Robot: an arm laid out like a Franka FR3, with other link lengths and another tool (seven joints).
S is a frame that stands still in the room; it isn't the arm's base.
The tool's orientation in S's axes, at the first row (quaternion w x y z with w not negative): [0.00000 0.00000 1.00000 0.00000]
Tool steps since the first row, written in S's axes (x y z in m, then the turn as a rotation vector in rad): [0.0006 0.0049 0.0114 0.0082 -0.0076 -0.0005]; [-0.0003 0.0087 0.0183 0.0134 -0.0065 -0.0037]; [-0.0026 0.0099 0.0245 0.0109 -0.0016 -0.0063]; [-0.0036 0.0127 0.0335 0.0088 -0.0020 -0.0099]
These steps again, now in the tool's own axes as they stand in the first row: [-0.0006 0.0049 -0.0114 -0.0082 -0.0076 0.0005]; [0.0003 0.0087 -0.0183 -0.0134 -0.0065 0.0037]; [0.0026 0.0099 -0.0245 -0.0109 -0.0016 0.0063]; [0.0036 0.0127 -0.0335 -0.0088 -0.0020 0.0099]
